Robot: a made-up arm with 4 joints.
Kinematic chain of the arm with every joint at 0, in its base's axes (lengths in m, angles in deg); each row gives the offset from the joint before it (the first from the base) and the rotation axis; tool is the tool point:
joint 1: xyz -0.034 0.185 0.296 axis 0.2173 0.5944 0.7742
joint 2: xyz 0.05 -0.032 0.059 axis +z
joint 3: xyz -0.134 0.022 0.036 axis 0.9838 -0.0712 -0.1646
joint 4: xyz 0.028 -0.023 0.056 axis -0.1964 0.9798 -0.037
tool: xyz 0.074 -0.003 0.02
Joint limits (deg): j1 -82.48..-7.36 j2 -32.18..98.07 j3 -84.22..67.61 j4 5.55..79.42
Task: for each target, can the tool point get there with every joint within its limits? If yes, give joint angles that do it. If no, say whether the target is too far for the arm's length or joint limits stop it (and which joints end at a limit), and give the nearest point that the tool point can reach.
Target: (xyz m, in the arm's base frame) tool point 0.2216 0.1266 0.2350
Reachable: no: joint limits stop it (at a limit: joint 1, joint 2, joint 3, joint 4) | nearest point 0.0774 0.1075 0.4022 | short by 0.222 m
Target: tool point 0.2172 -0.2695 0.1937
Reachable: no: too far | nearest point 0.0137 0.0767 0.3625 | short by 0.436 m
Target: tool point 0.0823 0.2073 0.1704
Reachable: no: joint limits stop it (at a limit: joint 1, joint 2, joint 3, joint 4) | nearest point -0.0499 0.2302 0.3265 | short by 0.206 m
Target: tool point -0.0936 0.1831 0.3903
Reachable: yes | joints -46.84 -15.98 21.61 44.44
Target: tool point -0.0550 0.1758 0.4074
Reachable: yes | joints -16.77 15.80 -66.95 56.08
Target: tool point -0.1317 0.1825 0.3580
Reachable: yes | joints -67.81 29.49 0.94 71.90
